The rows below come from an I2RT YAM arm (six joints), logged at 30 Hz.
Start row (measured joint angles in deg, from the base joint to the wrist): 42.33, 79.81, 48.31, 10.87, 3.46, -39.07
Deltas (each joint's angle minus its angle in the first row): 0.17, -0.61, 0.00, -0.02, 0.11, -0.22; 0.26, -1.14, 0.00, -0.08, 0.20, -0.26; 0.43, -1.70, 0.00, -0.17, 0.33, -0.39; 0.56, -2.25, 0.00, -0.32, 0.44, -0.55; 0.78, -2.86, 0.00, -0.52, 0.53, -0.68; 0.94, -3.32, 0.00, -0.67, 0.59, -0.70; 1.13, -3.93, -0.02, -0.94, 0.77, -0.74; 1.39, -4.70, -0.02, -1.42, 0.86, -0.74; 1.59, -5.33, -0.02, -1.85, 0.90, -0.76; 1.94, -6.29, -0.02, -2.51, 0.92, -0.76; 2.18, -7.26, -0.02, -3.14, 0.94, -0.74; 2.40, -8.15, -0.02, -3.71, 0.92, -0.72; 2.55, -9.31, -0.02, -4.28, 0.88, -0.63; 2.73, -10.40, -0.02, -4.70, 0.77, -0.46; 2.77, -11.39, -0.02, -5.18, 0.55, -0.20; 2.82, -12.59, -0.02, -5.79, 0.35, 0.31; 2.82, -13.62, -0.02, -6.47, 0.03, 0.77; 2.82, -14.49, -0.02, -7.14, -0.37, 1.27
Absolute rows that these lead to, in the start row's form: 42.50, 79.20, 48.31, 10.85, 3.57, -39.29; 42.59, 78.67, 48.31, 10.79, 3.66, -39.33; 42.76, 78.11, 48.31, 10.70, 3.79, -39.46; 42.89, 77.56, 48.31, 10.55, 3.90, -39.62; 43.11, 76.95, 48.31, 10.35, 3.99, -39.75; 43.27, 76.49, 48.31, 10.20, 4.05, -39.77; 43.46, 75.88, 48.29, 9.93, 4.23, -39.81; 43.72, 75.11, 48.29, 9.45, 4.32, -39.81; 43.92, 74.48, 48.29, 9.02, 4.36, -39.83; 44.27, 73.52, 48.29, 8.36, 4.38, -39.83; 44.51, 72.55, 48.29, 7.73, 4.40, -39.81; 44.73, 71.66, 48.29, 7.16, 4.38, -39.79; 44.88, 70.50, 48.29, 6.59, 4.34, -39.70; 45.06, 69.41, 48.29, 6.17, 4.23, -39.53; 45.10, 68.42, 48.29, 5.69, 4.01, -39.27; 45.15, 67.22, 48.29, 5.08, 3.81, -38.76; 45.15, 66.19, 48.29, 4.40, 3.49, -38.30; 45.15, 65.32, 48.29, 3.73, 3.09, -37.80
